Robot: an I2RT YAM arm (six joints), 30 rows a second.
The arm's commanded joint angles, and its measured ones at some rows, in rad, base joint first. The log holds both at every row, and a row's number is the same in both.
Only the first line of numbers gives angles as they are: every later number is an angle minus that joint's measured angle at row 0.
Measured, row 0:
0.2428 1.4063 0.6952 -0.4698 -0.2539 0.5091
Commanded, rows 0 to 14:
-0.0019 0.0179 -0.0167 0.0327 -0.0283 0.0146
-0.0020 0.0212 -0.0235 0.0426 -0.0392 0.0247
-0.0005 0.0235 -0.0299 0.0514 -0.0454 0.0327
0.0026 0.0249 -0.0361 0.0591 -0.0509 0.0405
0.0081 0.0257 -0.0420 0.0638 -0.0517 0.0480
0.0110 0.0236 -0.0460 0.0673 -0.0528 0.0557
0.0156 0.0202 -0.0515 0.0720 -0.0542 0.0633
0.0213 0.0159 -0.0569 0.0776 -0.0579 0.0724
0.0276 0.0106 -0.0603 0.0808 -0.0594 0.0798
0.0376 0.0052 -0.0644 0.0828 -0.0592 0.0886
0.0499 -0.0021 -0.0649 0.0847 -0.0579 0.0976
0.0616 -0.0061 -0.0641 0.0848 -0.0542 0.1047
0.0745 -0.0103 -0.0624 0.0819 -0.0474 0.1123
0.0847 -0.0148 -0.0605 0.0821 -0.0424 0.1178
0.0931 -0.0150 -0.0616 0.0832 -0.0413 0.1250
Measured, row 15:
0.0645 -0.0023 -0.0438 0.1026 -0.0354 0.0870
